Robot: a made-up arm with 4 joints.
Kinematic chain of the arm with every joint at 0, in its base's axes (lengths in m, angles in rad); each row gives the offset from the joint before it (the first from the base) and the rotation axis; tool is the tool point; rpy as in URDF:
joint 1: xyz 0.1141 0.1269 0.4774 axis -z
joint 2: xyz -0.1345 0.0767 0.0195 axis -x
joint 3: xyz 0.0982 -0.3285 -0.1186 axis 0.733 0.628 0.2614
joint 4: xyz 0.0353 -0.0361 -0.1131 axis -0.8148 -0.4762 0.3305
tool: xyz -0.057 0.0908 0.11 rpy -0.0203 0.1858 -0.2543
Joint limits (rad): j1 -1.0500..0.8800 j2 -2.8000..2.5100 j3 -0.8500..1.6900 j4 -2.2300..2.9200
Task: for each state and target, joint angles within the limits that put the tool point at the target. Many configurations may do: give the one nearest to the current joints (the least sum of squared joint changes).
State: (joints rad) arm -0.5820 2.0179 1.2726 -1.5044
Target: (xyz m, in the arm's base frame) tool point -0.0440 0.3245 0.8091
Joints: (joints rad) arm -0.7175 2.4356 1.2511 -0.6076
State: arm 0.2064 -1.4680 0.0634 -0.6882
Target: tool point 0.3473 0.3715 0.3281
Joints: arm 0.8786 -2.2249 -0.0275 -0.2196
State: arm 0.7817 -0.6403 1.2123 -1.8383
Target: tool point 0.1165 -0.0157 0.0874
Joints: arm 0.2286 -0.5276 0.9282 -1.6355
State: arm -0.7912 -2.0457 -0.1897 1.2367
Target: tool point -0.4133 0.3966 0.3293
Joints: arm -1.0325 -2.1675 -0.5369 1.8442
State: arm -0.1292 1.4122 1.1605 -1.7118
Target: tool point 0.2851 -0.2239 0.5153
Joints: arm -0.4528 0.7187 1.1531 -1.8771
